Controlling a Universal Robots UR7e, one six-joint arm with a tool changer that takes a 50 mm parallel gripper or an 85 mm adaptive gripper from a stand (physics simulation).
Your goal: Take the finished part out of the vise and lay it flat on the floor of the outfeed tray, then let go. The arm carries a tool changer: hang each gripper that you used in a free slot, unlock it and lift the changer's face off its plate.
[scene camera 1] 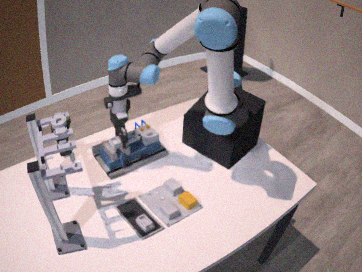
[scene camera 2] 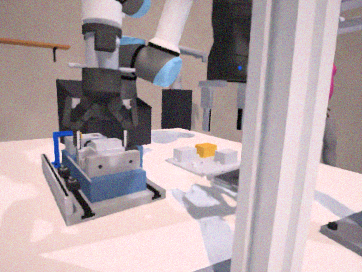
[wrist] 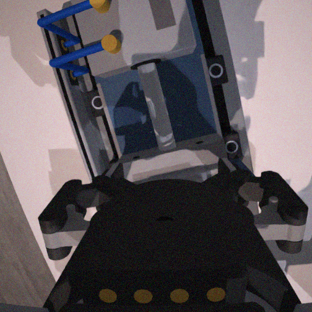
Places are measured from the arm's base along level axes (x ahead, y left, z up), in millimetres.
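Pixels of known places: end effector, tool point: [scene camera 2: 102,60].
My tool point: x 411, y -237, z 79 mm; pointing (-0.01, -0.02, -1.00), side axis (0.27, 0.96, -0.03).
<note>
For each thing: its top centre in the pictures, then the offset to it from my tool point.
- blue vise, middle of its top: [scene camera 2: 94,142] [scene camera 1: 127,137] dz -174, dx -39, dy -5 mm
- pale grey part, middle of its top: [scene camera 2: 106,140] [scene camera 1: 115,140] dz -158, dx +26, dy -6 mm
- table with a small light grey block, middle of its top: [scene camera 1: 144,220] dz -232, dx +152, dy +360 mm
- grey plate, middle of its top: [scene camera 2: 205,160] [scene camera 1: 170,201] dz -265, dx +0, dy +323 mm
- yellow block, middle of its top: [scene camera 2: 206,144] [scene camera 1: 188,197] dz -229, dx -44, dy +371 mm
The blue vise [scene camera 1: 145,154] [scene camera 2: 117,184] [wrist: 187,95] stands on a grey base. In scene camera 2 a pale grey part [scene camera 2: 106,145] shows at the near end of the vise, behind the jaw plate with two holes; in the wrist view the gripper body hides most of that area. My gripper [scene camera 1: 123,142] [scene camera 2: 102,142] [wrist: 172,174], the adaptive one, is open, its fingers wide apart and pointing down low at the vise, with nothing held between them. The dark outfeed tray [scene camera 1: 131,210] lies on the table with a small light grey block [scene camera 1: 145,221] in it.
A grey plate [scene camera 1: 155,200] beside the tray bears two grey blocks [scene camera 1: 174,187] [scene camera 1: 170,210] and a yellow block [scene camera 1: 188,200]. The tool stand [scene camera 1: 48,200] [scene camera 2: 292,150] holds another gripper in a slot. Blue rods with yellow tips [wrist: 82,54] rise beside the vise's far jaw.
</note>
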